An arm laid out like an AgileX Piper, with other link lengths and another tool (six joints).
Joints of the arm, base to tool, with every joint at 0 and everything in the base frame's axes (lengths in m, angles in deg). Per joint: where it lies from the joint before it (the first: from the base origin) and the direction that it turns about. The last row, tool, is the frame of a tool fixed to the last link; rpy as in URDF.
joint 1: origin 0 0 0.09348 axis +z
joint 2: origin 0 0 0 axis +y
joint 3: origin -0.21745 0 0.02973 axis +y
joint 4: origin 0.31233 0 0.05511 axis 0.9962 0 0.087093
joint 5: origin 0 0 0 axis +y
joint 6: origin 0.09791 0 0.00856 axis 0.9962 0 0.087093
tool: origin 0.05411 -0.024 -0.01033 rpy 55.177 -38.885 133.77
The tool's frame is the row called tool.
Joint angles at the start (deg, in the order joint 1, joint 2, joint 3, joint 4, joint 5, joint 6):
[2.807 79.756 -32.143 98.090 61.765 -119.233]
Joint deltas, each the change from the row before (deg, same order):
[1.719 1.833 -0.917 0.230 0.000 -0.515]
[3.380 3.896 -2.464 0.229 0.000 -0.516]
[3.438 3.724 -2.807 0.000 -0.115 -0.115]
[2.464 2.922 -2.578 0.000 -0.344 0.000]
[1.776 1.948 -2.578 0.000 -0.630 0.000]
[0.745 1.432 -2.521 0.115 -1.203 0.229]
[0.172 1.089 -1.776 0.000 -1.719 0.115]
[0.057 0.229 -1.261 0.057 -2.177 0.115]
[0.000 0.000 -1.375 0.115 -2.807 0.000]
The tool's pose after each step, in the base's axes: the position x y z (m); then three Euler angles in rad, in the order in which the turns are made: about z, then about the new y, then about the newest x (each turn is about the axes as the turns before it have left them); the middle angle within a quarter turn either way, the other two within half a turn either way. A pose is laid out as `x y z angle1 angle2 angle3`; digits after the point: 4 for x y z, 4 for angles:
0.3165 0.1442 0.0607 -2.9005 -1.0560 1.1253
0.3164 0.1638 0.0527 -2.8389 -1.0731 1.1216
0.3160 0.1843 0.0462 -2.7795 -1.0879 1.1213
0.3176 0.1995 0.0420 -2.7466 -1.0953 1.1281
0.3222 0.2112 0.0431 -2.7406 -1.0872 1.1477
0.3314 0.2167 0.0462 -2.7688 -1.0761 1.1749
0.3405 0.2174 0.0464 -2.8245 -1.0714 1.2169
0.3493 0.2162 0.0490 -2.8955 -1.0607 1.2665
0.3600 0.2137 0.0533 -2.9842 -1.0415 1.3257

